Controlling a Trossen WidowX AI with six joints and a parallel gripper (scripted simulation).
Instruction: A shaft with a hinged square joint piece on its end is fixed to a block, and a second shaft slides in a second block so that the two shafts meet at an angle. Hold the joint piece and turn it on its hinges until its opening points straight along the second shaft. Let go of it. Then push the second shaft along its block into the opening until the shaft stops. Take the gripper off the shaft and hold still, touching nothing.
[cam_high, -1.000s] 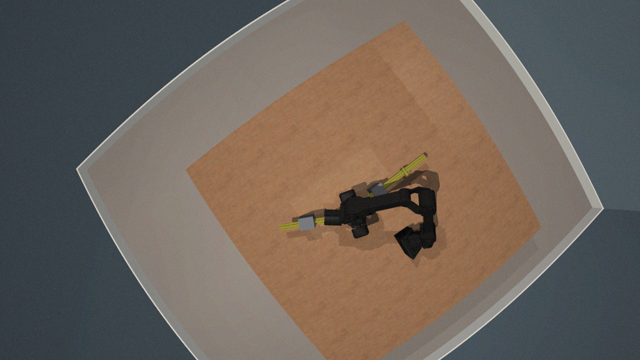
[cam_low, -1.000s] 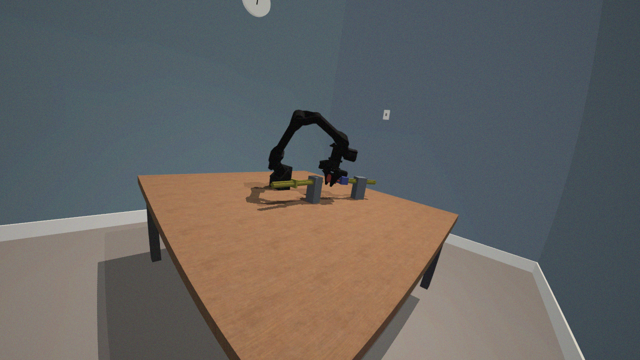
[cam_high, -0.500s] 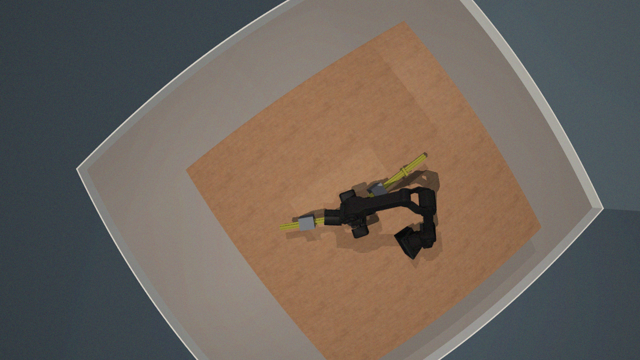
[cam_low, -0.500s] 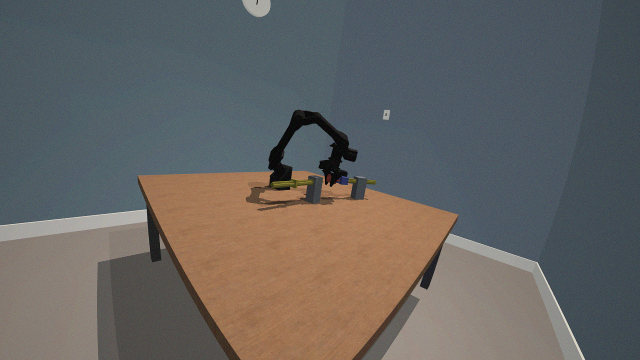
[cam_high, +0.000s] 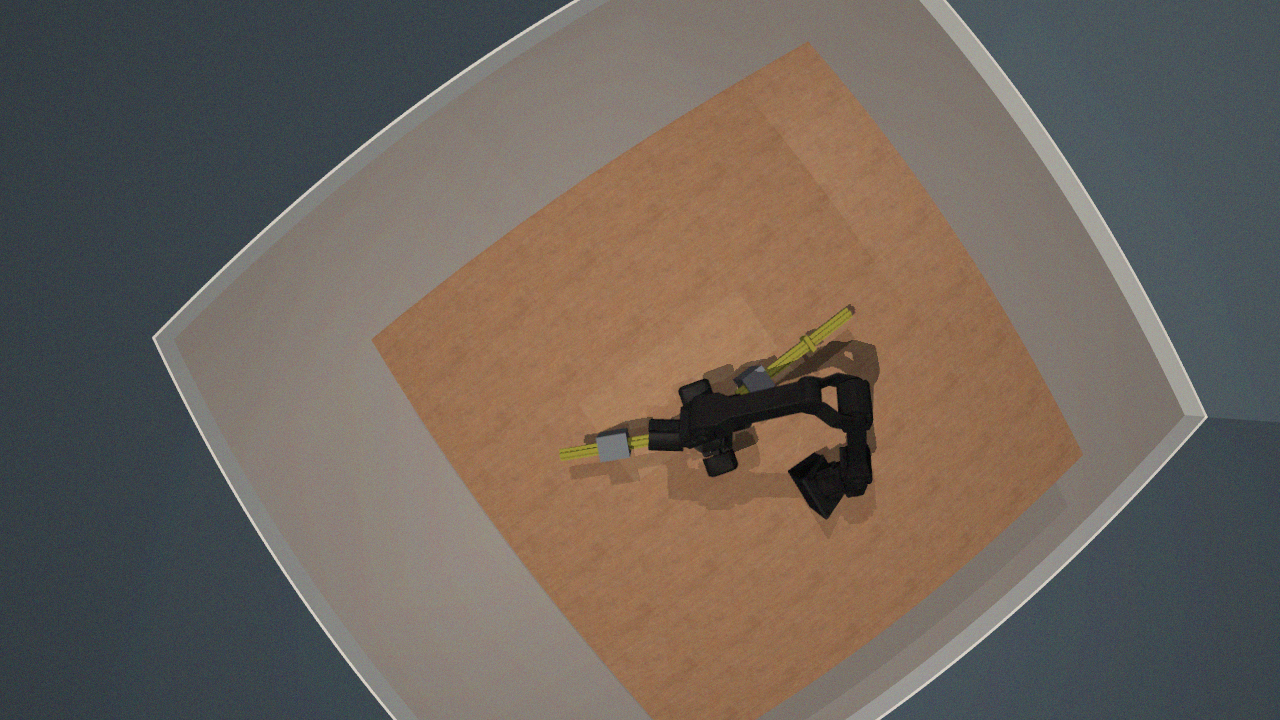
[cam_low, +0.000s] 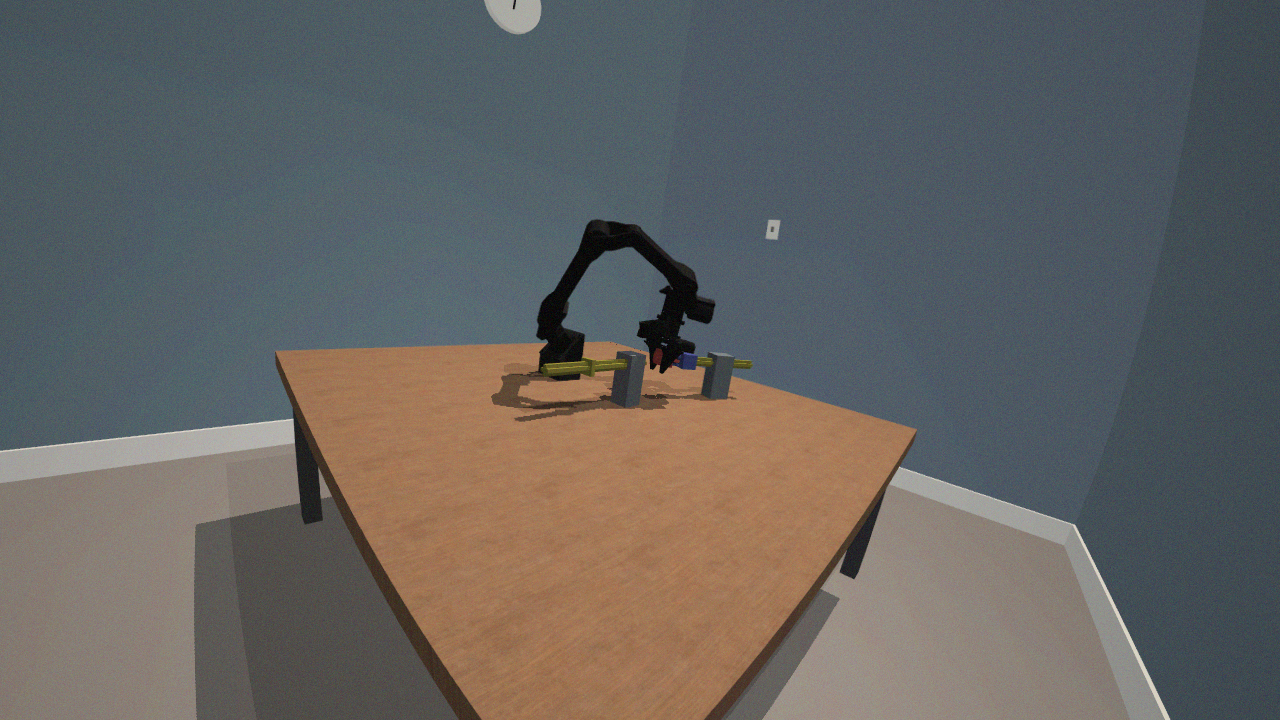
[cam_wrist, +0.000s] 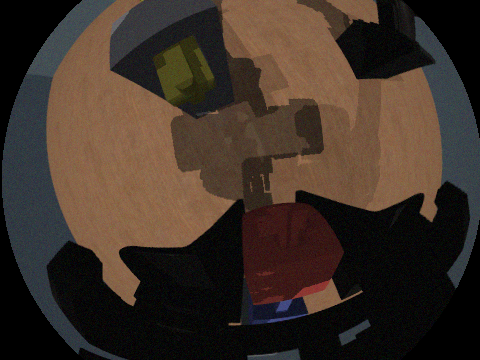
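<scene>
Now: gripper tip 1 cm short of the red square joint piece, 2 cm to the right of it and 4 cm below it.
</scene>
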